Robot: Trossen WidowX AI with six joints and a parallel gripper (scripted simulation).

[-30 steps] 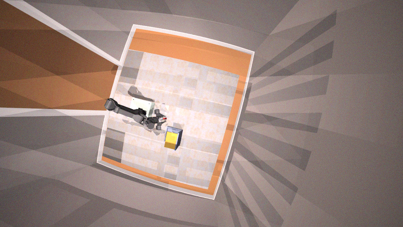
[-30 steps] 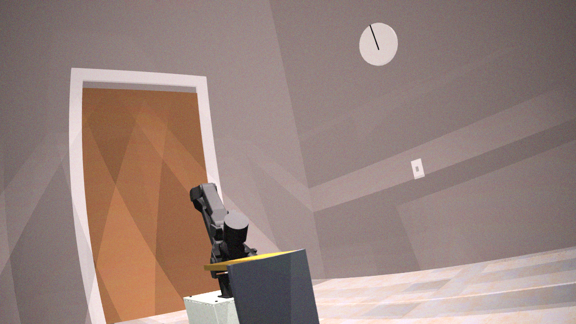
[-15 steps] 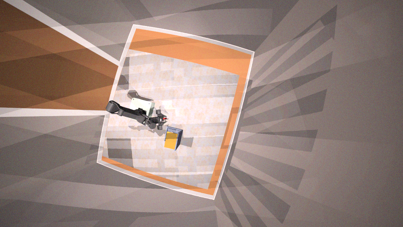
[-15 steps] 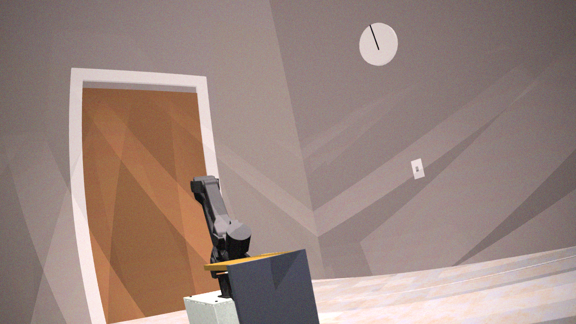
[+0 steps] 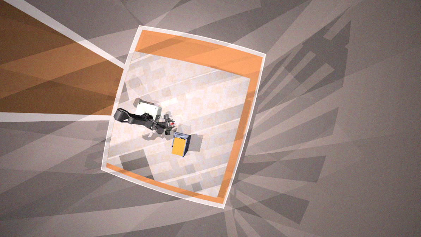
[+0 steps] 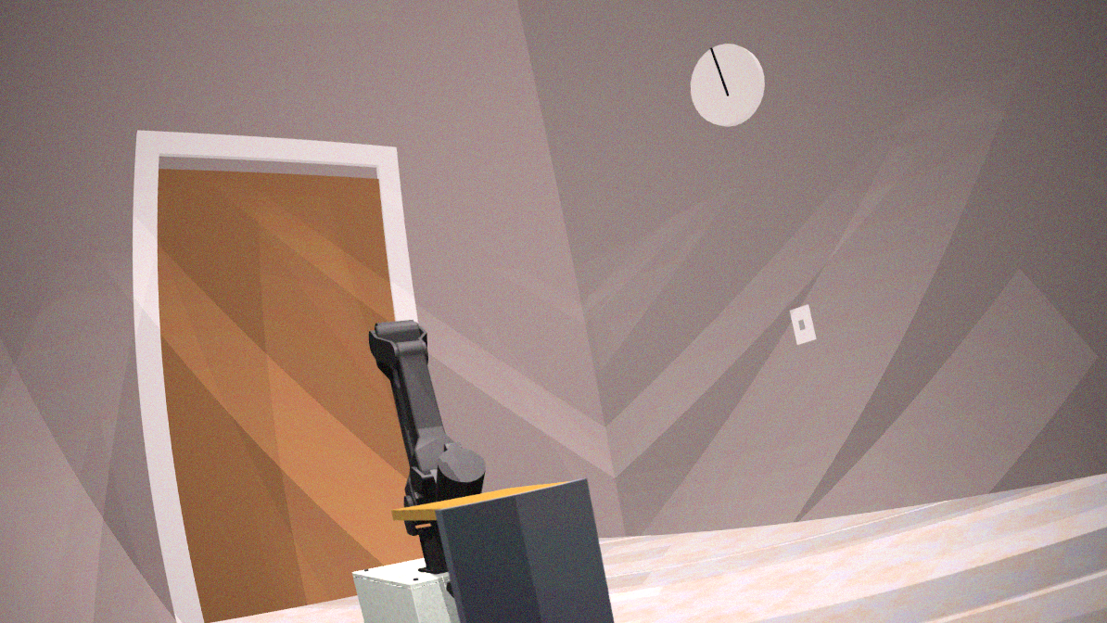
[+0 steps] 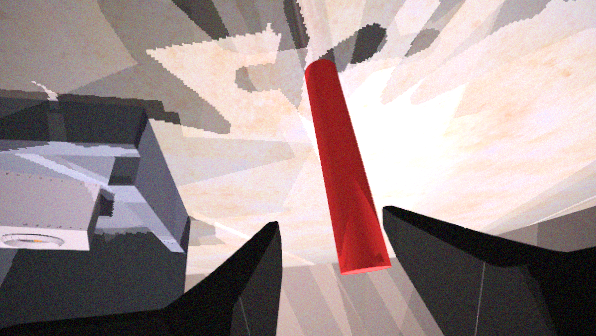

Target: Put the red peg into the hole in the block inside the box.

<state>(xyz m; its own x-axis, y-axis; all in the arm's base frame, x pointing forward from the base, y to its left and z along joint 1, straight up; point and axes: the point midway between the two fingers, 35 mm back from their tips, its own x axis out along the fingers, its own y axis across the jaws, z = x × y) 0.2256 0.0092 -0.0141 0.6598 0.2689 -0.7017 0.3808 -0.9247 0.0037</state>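
My gripper tip is now 3 cm past the red peg, 2 cm above it and 1 cm to the left of it. The rest, counted from my gripper tip: orange roof: 16 cm above, 15 cm to the right, 12 cm ahead.
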